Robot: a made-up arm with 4 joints.
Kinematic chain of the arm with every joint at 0, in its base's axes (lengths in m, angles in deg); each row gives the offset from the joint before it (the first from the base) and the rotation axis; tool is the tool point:
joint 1: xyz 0 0 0.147 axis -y
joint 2: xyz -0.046 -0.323 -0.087 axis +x
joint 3: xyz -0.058 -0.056 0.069 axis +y
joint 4: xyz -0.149 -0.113 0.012 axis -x
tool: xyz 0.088 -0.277 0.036
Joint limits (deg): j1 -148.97..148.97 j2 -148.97..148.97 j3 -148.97..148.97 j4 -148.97..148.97
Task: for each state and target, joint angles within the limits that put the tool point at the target. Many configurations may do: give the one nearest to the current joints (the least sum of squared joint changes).
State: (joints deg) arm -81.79 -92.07 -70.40 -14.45
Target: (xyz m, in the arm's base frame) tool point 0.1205 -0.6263 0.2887
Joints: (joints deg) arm -50.89 -51.99 -48.99 -41.83
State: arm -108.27 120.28 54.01 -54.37
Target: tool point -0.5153 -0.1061 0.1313
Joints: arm -68.28 131.64 64.39 -20.39
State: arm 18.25 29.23 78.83 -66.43
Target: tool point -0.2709 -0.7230 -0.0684
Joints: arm -14.44 42.86 91.85 -32.54
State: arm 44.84 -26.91 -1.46 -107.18
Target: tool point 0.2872 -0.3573 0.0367
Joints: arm 85.42 14.79 -17.18 -114.63
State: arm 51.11 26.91 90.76 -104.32
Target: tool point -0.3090 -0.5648 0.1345
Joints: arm 23.14 21.12 124.61 -100.37
